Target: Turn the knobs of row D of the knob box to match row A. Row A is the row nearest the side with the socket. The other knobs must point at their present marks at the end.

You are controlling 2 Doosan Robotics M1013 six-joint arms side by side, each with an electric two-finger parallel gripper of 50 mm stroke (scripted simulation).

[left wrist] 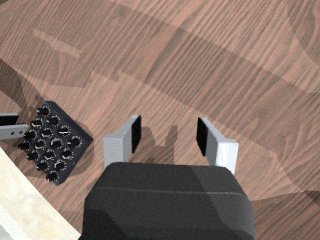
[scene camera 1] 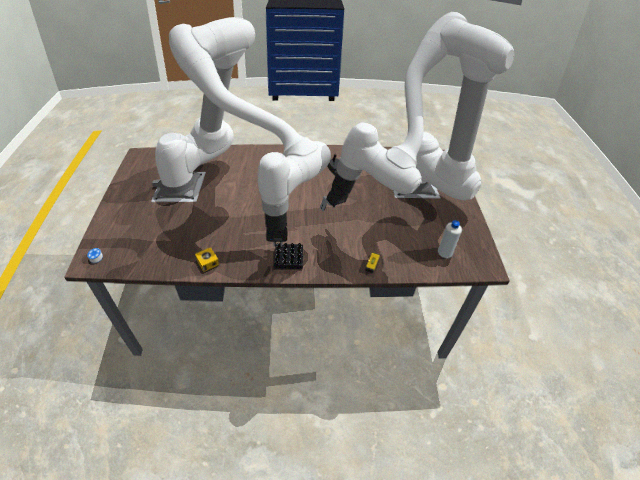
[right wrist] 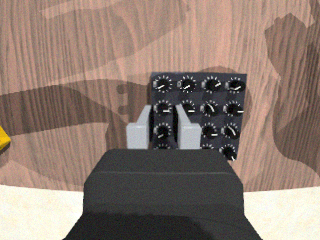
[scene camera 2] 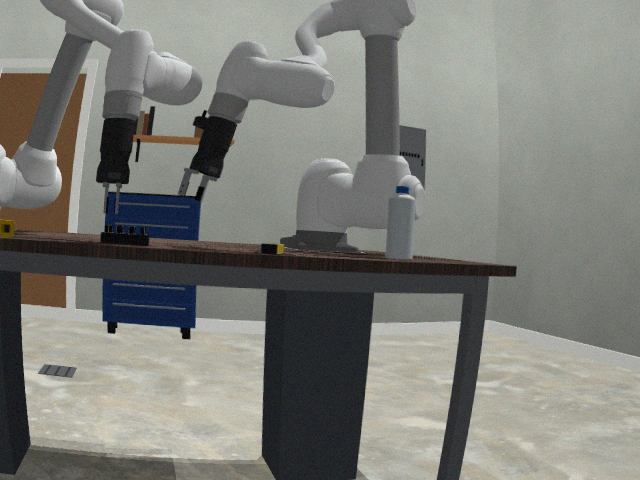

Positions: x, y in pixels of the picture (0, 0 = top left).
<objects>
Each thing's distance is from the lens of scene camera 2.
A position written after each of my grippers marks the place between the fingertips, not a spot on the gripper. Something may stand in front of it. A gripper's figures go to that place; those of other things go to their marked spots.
my left gripper [scene camera 2: 189, 198]: 137 cm
my right gripper [scene camera 2: 110, 213]: 122 cm
white bottle [scene camera 2: 401, 207]: 133 cm
</objects>
